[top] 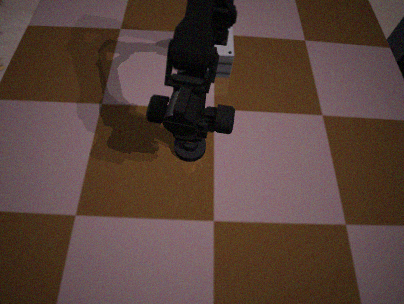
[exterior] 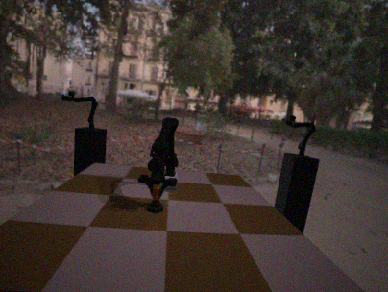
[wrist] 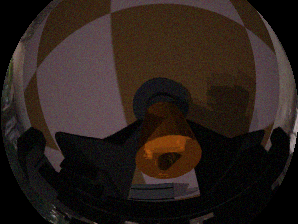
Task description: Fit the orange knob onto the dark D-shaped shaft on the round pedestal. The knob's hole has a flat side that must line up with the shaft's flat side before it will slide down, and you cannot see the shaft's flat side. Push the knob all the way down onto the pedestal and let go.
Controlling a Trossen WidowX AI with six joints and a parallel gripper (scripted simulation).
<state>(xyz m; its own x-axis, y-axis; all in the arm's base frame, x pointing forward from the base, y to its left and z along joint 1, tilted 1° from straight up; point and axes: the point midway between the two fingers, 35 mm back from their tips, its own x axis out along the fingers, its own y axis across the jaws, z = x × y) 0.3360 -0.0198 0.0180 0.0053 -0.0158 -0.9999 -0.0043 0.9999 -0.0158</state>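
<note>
My gripper tip is 20 mm below the orange knob. The rest, counted from my gripper tip: dark round pedestal 40 mm below.
</note>
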